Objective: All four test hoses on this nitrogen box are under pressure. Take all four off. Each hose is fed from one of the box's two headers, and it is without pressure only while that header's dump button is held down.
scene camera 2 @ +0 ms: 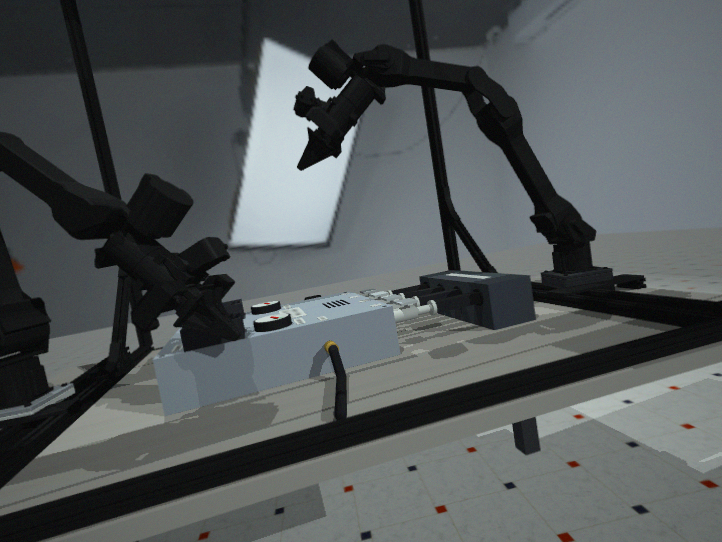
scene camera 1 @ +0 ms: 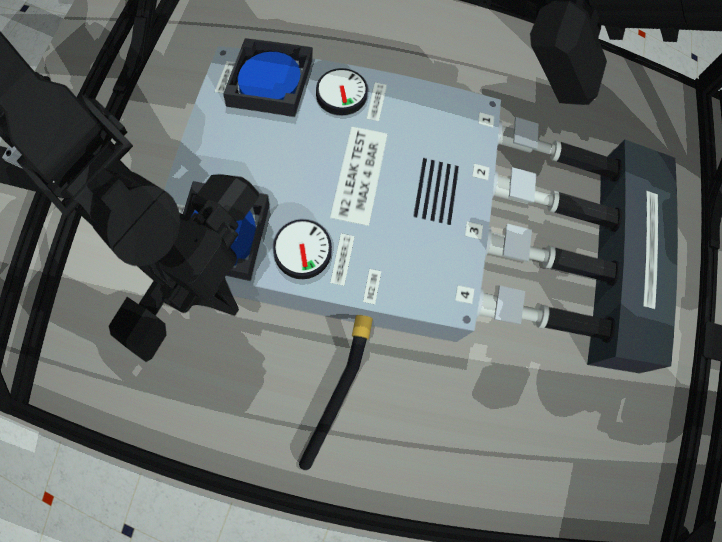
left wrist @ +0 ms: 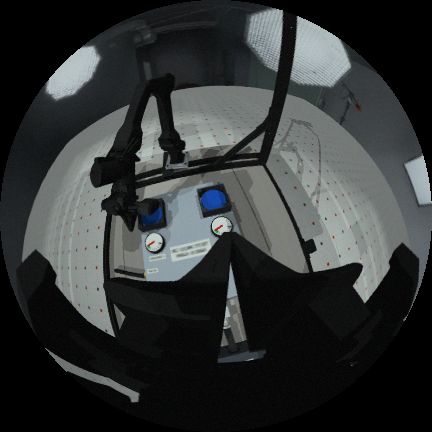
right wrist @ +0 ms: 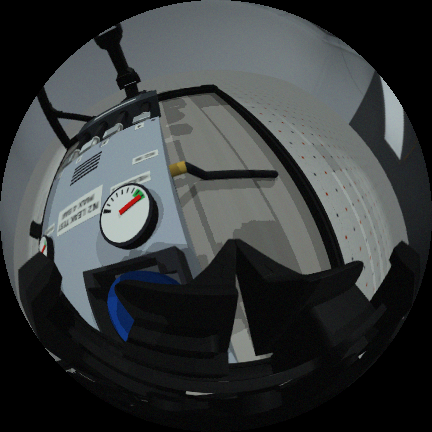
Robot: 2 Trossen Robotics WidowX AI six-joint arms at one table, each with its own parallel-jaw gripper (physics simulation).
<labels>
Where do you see a grey nitrogen box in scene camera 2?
At 313, 337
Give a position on a dark manifold block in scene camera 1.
641, 301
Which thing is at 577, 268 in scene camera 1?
A hose.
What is my left gripper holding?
Nothing.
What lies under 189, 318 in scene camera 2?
My right gripper.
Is my left gripper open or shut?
Shut.
</labels>
